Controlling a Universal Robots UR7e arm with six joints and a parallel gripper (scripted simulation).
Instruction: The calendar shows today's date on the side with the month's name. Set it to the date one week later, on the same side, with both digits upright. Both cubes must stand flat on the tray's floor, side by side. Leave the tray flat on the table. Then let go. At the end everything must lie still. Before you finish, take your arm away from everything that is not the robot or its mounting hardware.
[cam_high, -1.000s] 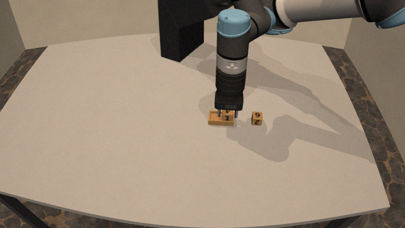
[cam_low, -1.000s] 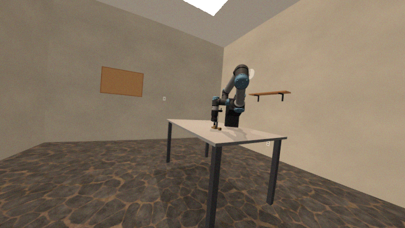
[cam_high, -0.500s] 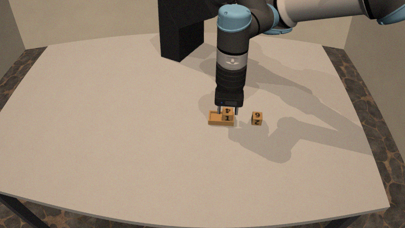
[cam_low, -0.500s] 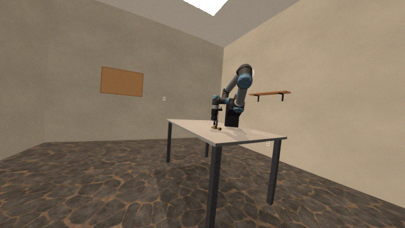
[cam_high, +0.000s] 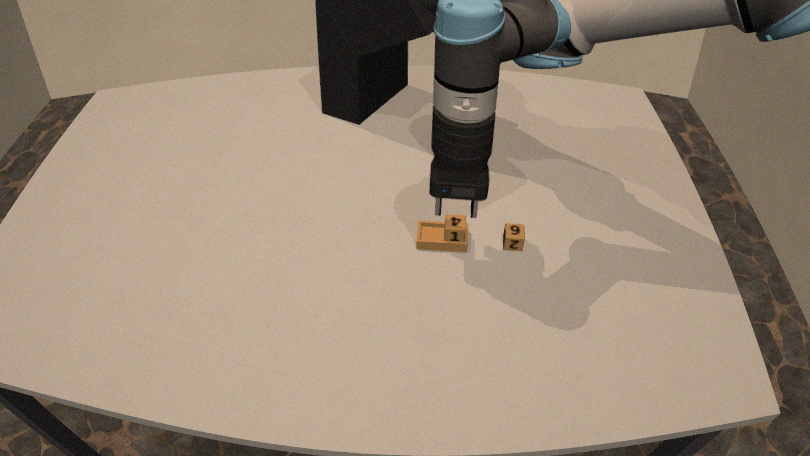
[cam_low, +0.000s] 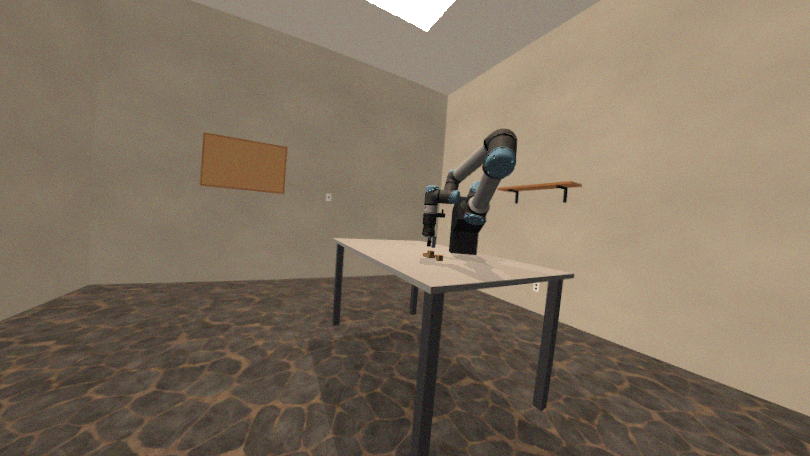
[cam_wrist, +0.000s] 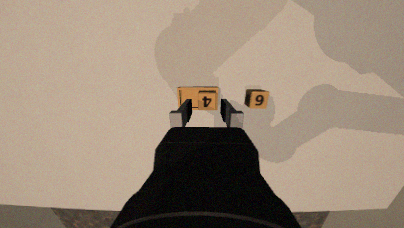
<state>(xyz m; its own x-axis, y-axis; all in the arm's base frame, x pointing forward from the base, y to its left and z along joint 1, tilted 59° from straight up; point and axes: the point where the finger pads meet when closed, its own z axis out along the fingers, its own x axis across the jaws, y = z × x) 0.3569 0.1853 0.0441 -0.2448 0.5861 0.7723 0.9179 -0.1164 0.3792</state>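
My hand is 3 cm past the cube, 9 cm to the right of it and 6 cm above it. From my hand the other things lie so: orange tray (2 cm to the right, 7 cm below).
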